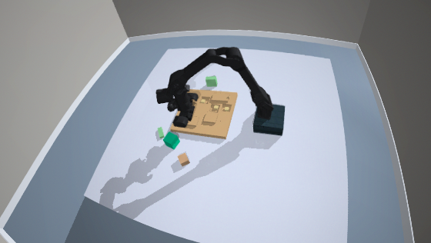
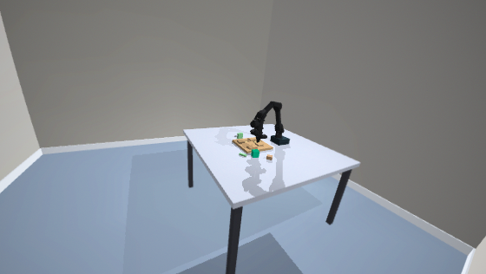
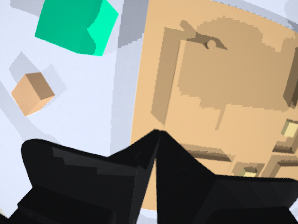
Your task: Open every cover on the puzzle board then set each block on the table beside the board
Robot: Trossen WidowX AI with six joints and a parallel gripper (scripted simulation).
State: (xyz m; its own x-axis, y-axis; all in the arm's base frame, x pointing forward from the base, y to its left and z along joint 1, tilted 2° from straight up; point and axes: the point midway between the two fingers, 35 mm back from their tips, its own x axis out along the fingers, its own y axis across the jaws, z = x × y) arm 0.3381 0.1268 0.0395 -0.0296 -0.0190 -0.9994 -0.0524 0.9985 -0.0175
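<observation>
My gripper tip is 2 cm past the tan puzzle board, 12 cm to the left of it and 6 cm above it. Also, from my gripper tip: tan cube: 2 cm behind, 18 cm to the left, 6 cm below; light green bar: 17 cm ahead, 6 cm to the left, 7 cm below; green cube: 8 cm ahead, 10 cm to the left, 5 cm below.
</observation>
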